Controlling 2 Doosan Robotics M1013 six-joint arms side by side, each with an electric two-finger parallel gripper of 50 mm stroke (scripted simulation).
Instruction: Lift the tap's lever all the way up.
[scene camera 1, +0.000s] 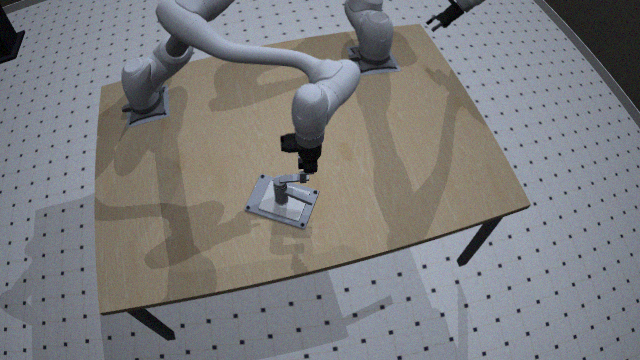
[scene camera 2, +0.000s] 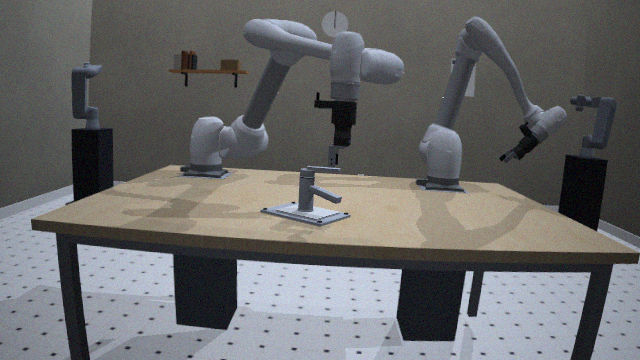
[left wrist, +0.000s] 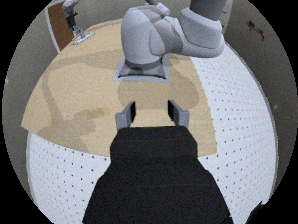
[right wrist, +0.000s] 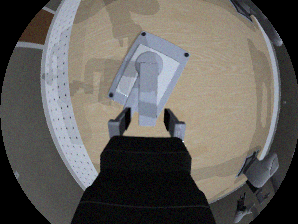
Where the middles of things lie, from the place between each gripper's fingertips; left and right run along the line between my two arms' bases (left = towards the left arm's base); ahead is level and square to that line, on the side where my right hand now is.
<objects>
Now: right hand (scene camera 2: 332, 165) 30 mm to the left of the flat lever (right wrist: 147, 94) and 30 mm above it. Also, from my right hand: plate (scene camera 1: 261, 186) (10 mm behind, 80 mm to the right, 170 mm below); grey tap (scene camera 1: 291, 206) (50 mm to the right, 70 mm below).
My left gripper is now 89 cm to the left of the flat lever, 72 cm short of it and 1 cm above it. Also, from my left hand: plate (94 cm to the right, 71 cm ahead, 15 cm below); grey tap (91 cm to the right, 72 cm ahead, 5 cm below).
</objects>
